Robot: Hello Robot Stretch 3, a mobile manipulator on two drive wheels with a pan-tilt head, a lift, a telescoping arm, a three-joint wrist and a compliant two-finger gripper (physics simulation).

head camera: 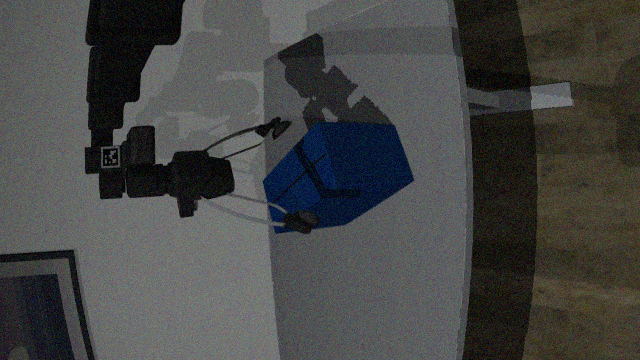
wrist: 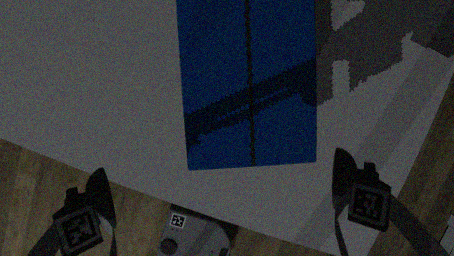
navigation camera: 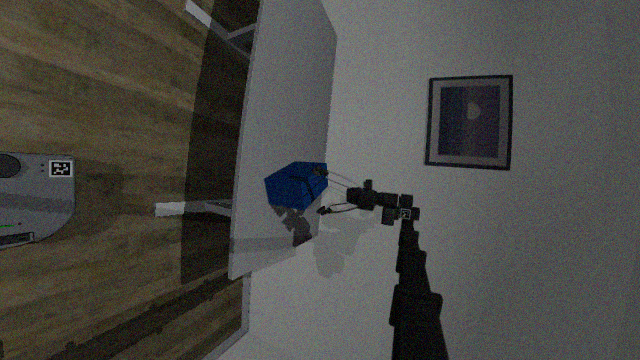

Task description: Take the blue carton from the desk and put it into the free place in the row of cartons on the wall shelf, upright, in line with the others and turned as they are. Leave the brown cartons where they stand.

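Pixels of known places: gripper, fingertip midpoint: (head camera: pixel 303 171) (wrist: pixel 222 179) (navigation camera: pixel 314 191); robot's base, origin of the base link: (wrist: pixel 175 226) (navigation camera: pixel 3 164).
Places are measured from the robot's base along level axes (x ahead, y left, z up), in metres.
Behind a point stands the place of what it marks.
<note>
The blue carton (head camera: pixel 370 155) @(y -0.638, x -0.045, z 0.810 m) (navigation camera: pixel 285 187) @(y -0.629, x -0.021, z 0.826 m) (wrist: pixel 282 40) @(y -0.755, x -0.040, z 0.901 m) stands on the white desk (head camera: pixel 375 280) @(y -0.755, x 0.214, z 0.721 m) (navigation camera: pixel 290 100) @(y -0.771, x 0.383, z 0.720 m) (wrist: pixel 90 75) @(y -0.661, x 0.203, z 0.721 m), near one end of it. A dark line runs along its top face. My gripper (head camera: pixel 288 174) @(y -0.638, x -0.022, z 0.949 m) (navigation camera: pixel 322 190) @(y -0.638, x -0.022, z 0.949 m) (wrist: pixel 222 179) @(y -0.638, x -0.022, z 0.949 m) is open, pointing down, with nothing between its fingers. It hangs above the carton. In the wrist view the carton's top lies up the picture from the fingertips, its long sides nearly upright in the picture, and its far end is cut off. The wall shelf and the brown cartons do not show.
A framed picture (head camera: pixel 35 310) @(y -1.274, x 0.309, z 1.530 m) (navigation camera: pixel 469 122) @(y -1.279, x 0.401, z 1.600 m) hangs on the wall beside the desk. The arm (head camera: pixel 114 75) @(y -0.340, x -0.085, z 1.281 m) (navigation camera: pixel 415 300) @(y -0.242, x -0.083, z 1.275 m) reaches along the wall. My base (navigation camera: pixel 35 200) @(y -0.067, x -0.112, z 0.160 m) (wrist: pixel 195 237) @(y -0.076, x -0.096, z 0.160 m) stands on the wooden floor off the desk's front edge. Desk legs (head camera: pixel 550 96) (navigation camera: pixel 170 208) show below.
</note>
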